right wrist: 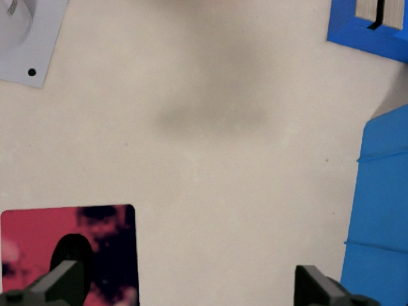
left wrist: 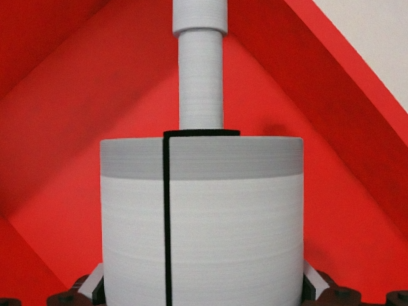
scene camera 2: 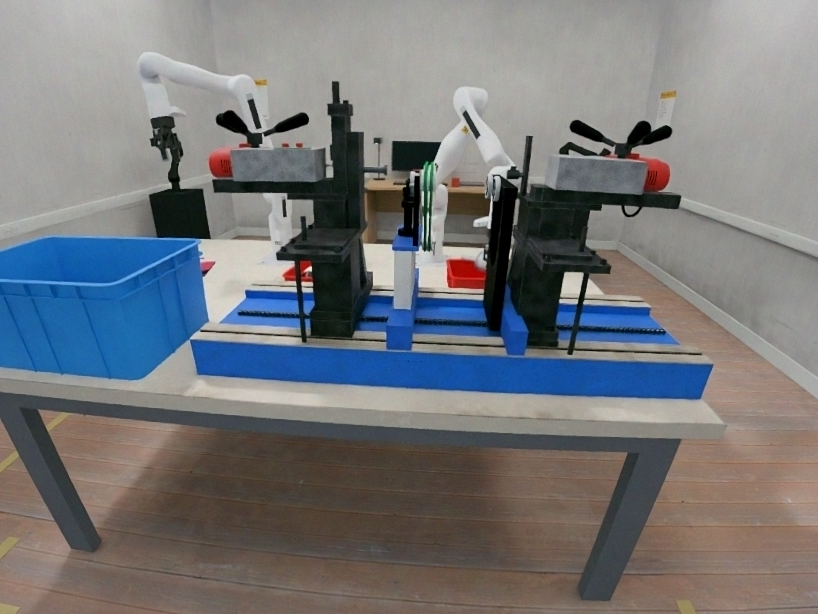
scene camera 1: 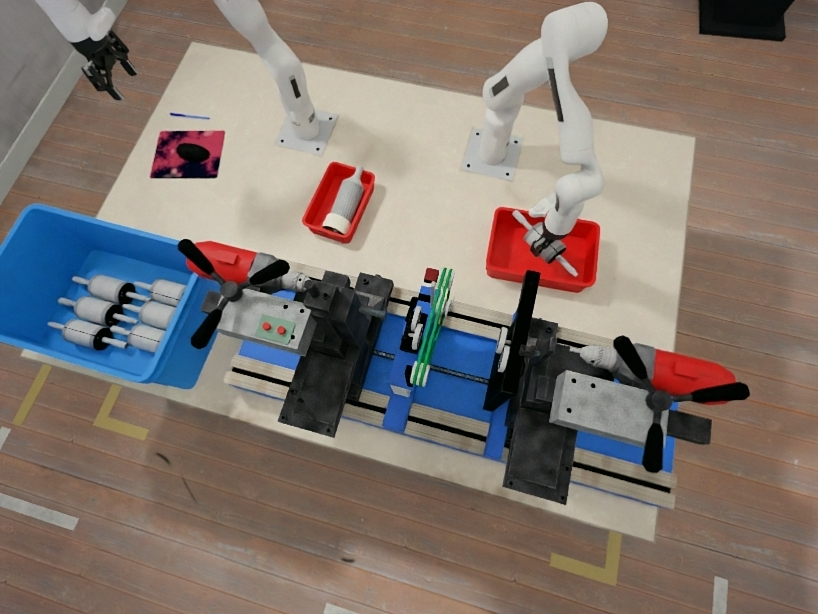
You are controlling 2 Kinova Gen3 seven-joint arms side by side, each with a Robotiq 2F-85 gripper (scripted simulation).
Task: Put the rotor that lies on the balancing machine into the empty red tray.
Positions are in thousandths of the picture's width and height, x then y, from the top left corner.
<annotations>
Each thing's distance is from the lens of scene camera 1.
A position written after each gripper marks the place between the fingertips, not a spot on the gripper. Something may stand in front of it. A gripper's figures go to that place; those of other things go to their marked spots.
right gripper (scene camera 1: 156,143): 1.48 m
red tray (scene camera 1: 622,419): 1.51 m
</annotations>
